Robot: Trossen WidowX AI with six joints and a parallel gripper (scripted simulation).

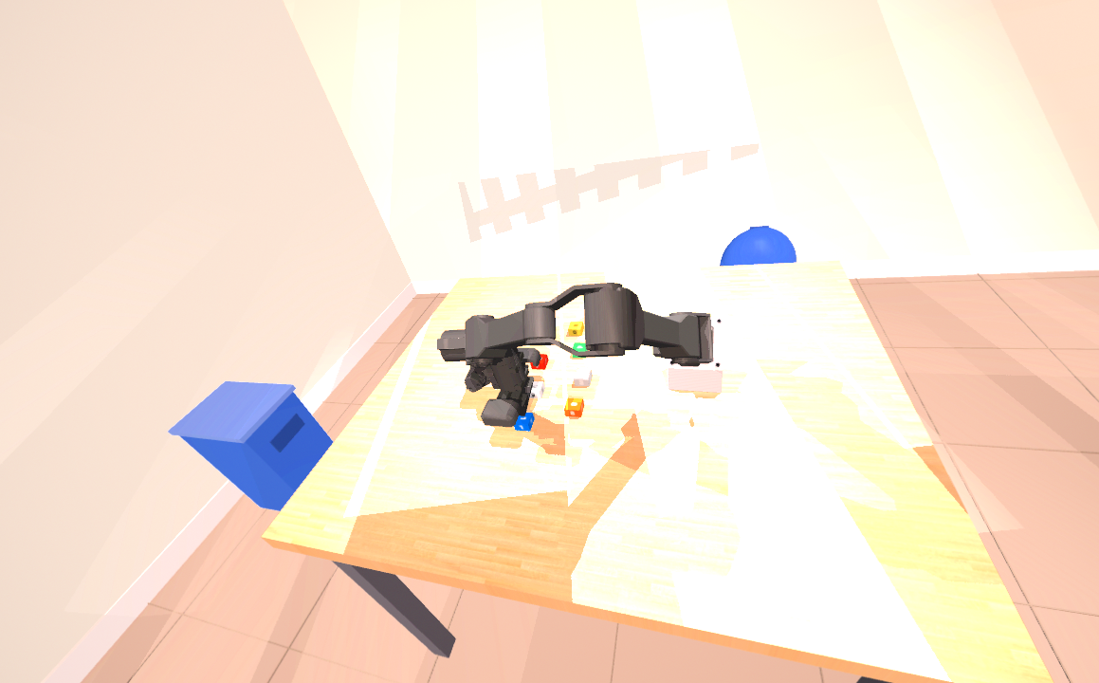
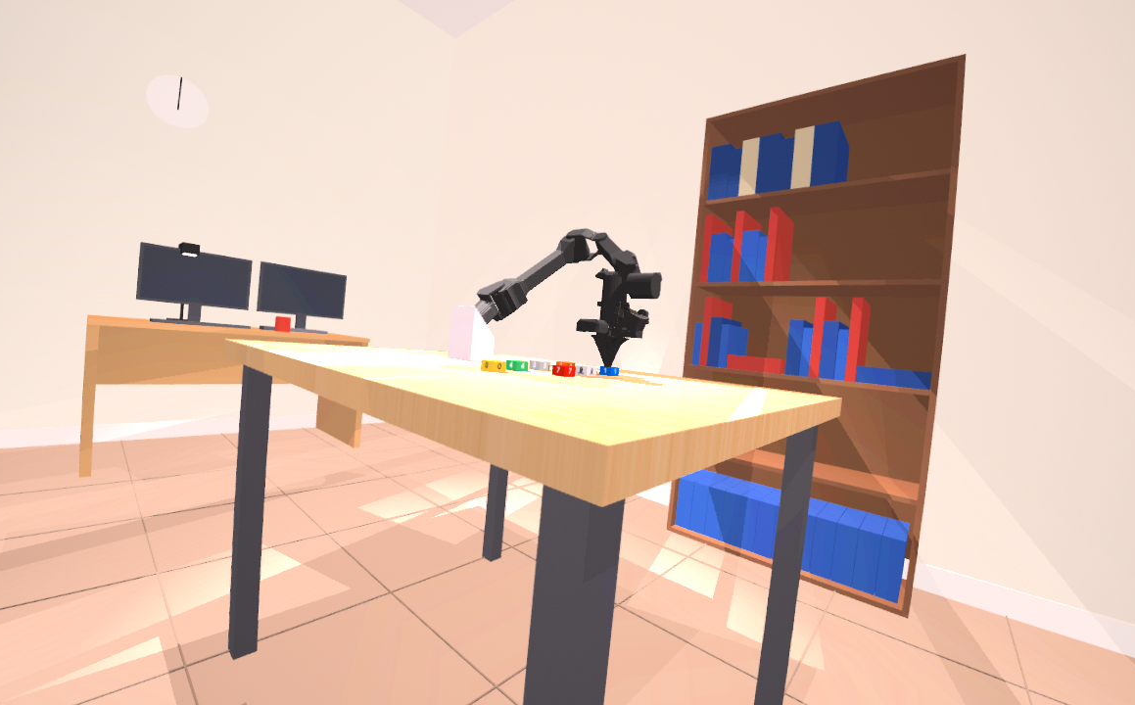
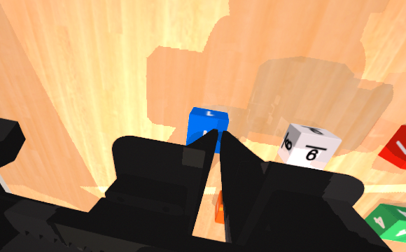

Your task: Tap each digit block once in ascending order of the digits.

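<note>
The blue block is 10 mm to the left of my gripper tip and 10 mm below it. The rest, counted from my gripper tip: red block 170 mm to the right, 20 mm ahead, 10 mm below; orange block 100 mm behind, 40 mm to the right, 10 mm below; white block 80 mm to the right, 10 mm below.
</note>
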